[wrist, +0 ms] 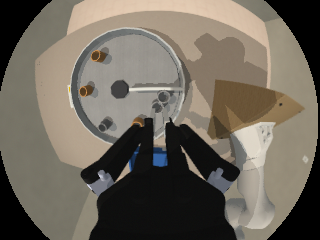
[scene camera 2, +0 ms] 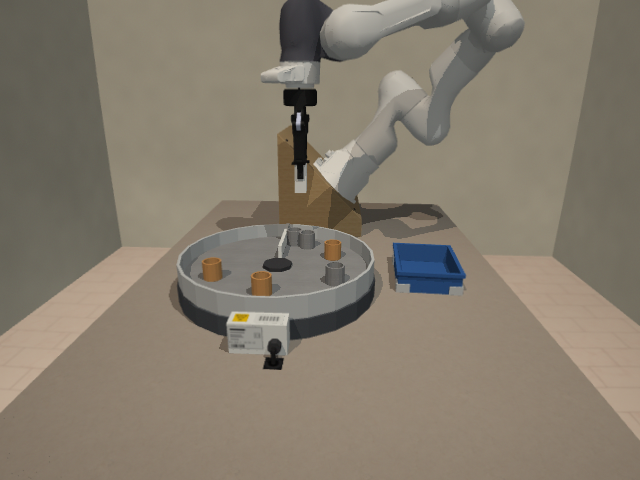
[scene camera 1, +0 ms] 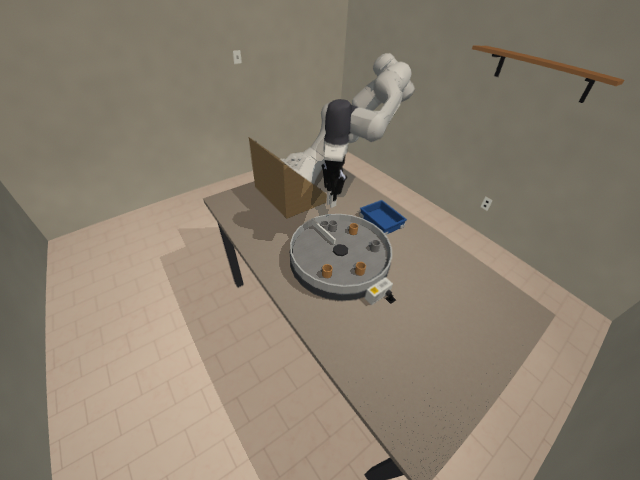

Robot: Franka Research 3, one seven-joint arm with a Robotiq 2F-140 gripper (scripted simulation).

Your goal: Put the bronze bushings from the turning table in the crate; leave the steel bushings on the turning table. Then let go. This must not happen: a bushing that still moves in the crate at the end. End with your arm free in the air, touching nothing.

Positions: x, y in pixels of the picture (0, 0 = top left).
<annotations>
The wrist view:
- my gripper: 159, 114
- grey turning table: 132, 60
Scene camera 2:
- my gripper: 301, 191
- blue crate: 425, 268
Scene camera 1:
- my gripper: 331, 205
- blue crate: 381, 211
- grey turning table: 312, 250
</annotations>
